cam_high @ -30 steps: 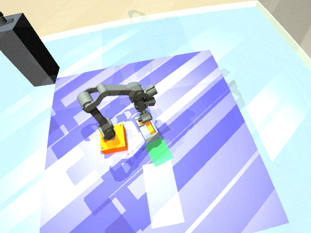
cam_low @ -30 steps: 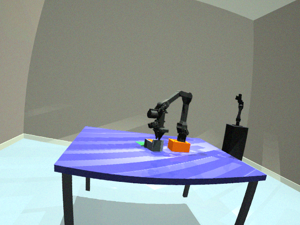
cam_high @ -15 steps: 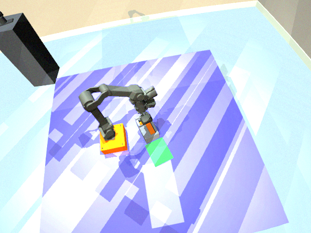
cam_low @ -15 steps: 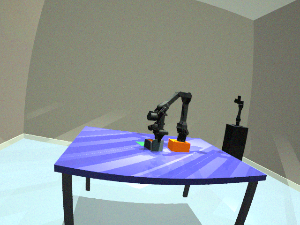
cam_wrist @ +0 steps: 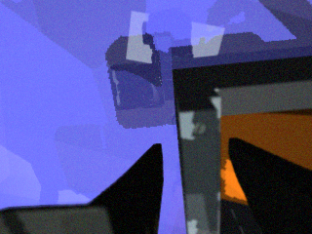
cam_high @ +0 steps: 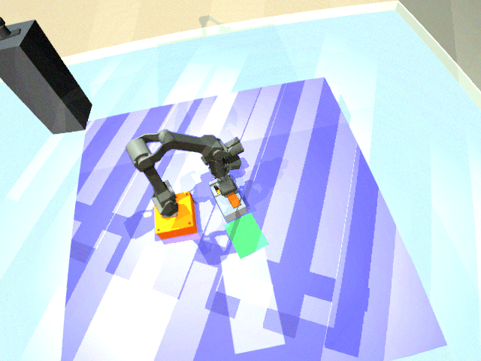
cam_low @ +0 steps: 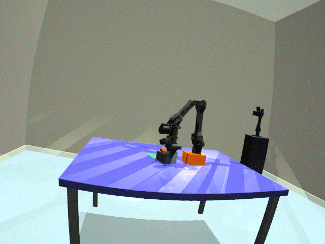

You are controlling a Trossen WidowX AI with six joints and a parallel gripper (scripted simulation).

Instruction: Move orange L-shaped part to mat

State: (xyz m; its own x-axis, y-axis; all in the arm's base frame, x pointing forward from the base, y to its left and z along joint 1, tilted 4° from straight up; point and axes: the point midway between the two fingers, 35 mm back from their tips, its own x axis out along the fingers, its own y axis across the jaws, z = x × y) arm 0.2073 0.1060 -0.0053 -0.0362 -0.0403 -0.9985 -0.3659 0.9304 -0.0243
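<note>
Right now my gripper tip is 10 mm short of the orange L-shaped part and 60 mm to the left of it. Round my gripper tip: green mat: 70 mm ahead, 210 mm to the right, 60 mm below.
</note>
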